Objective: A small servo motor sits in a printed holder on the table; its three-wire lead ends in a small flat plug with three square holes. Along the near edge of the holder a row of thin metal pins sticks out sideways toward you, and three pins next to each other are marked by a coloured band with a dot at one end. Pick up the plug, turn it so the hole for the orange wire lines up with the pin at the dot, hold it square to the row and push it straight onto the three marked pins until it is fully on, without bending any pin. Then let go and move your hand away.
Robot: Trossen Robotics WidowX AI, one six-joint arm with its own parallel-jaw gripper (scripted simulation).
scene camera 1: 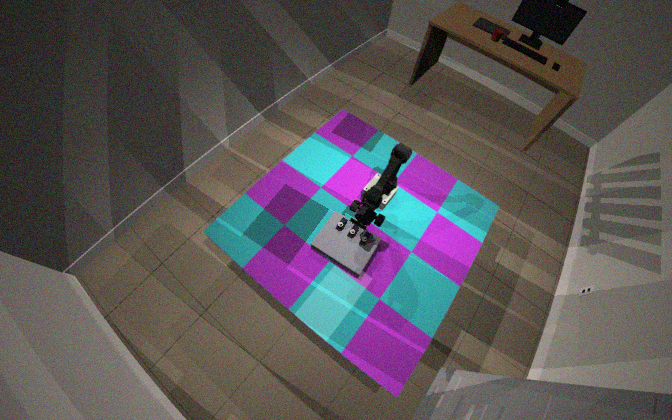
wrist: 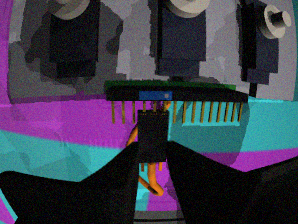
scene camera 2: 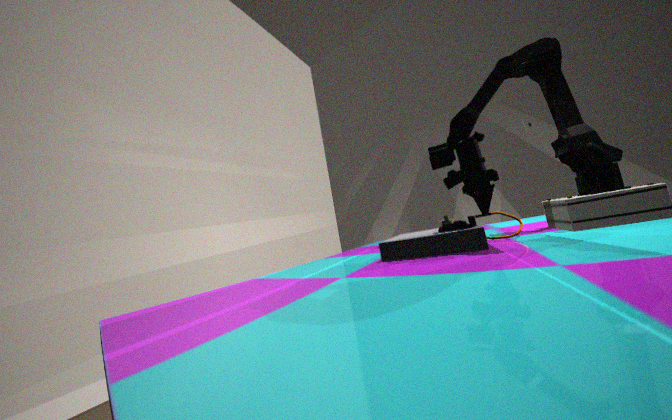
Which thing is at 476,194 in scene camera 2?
The gripper.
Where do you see a grey holder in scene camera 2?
At 428,243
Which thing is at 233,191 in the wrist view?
The gripper.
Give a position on a grey holder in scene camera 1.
At 348,253
